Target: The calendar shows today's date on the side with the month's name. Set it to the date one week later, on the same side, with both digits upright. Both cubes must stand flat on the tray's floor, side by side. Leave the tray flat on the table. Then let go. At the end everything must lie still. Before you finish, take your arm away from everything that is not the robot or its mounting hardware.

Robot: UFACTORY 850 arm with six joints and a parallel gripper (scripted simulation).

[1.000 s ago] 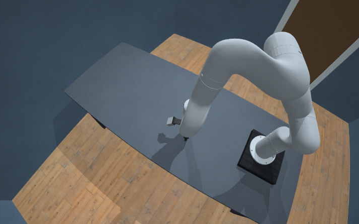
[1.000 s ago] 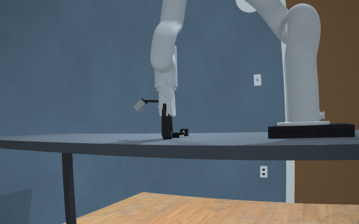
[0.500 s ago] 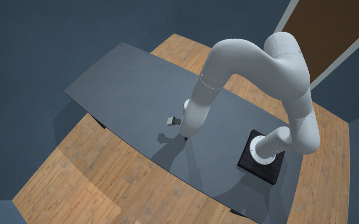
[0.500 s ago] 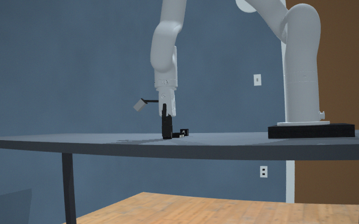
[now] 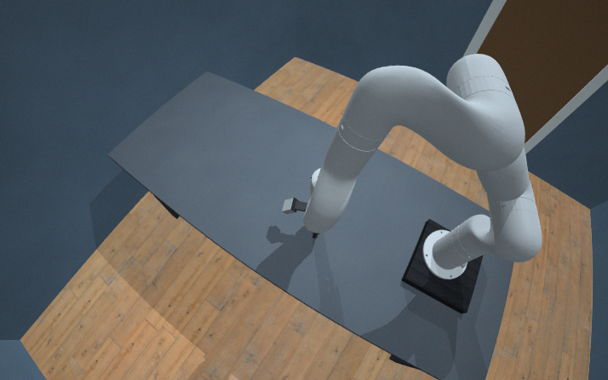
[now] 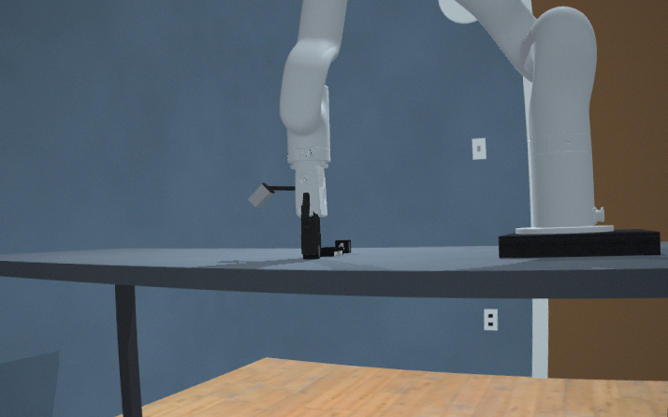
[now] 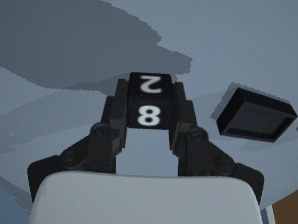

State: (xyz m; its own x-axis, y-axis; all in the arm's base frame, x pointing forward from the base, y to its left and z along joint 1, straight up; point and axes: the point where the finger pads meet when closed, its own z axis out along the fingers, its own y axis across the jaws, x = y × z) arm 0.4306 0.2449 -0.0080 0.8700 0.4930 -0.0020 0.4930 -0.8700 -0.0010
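Right now my hand is 30 mm short of the black tray, 100 mm to the left of it and 20 mm above it. Round my hand: calendar cube: 10 mm below.
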